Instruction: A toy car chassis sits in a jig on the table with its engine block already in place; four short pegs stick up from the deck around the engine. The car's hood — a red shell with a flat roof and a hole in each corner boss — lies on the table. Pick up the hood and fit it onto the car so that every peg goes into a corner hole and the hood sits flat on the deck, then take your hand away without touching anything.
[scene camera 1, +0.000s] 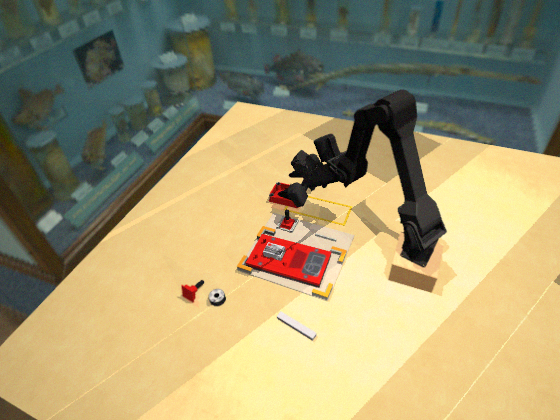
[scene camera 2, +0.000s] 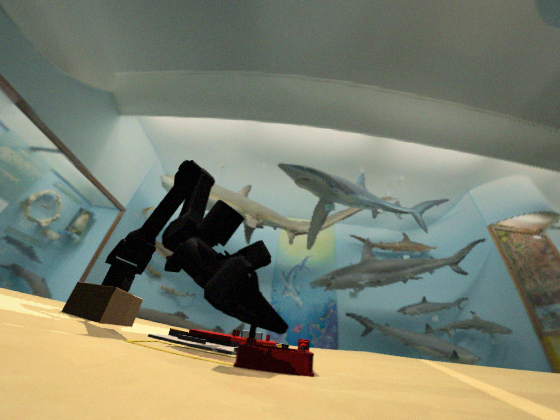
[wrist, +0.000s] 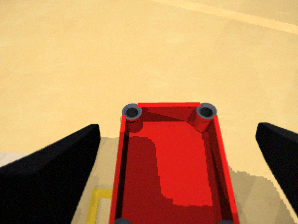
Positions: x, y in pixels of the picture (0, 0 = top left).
Scene:
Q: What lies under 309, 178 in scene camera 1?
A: My gripper.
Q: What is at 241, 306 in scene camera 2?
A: My gripper.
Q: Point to a red hood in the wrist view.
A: At 170, 155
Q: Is my gripper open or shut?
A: Open.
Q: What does my gripper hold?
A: Nothing.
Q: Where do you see my gripper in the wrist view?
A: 176, 130

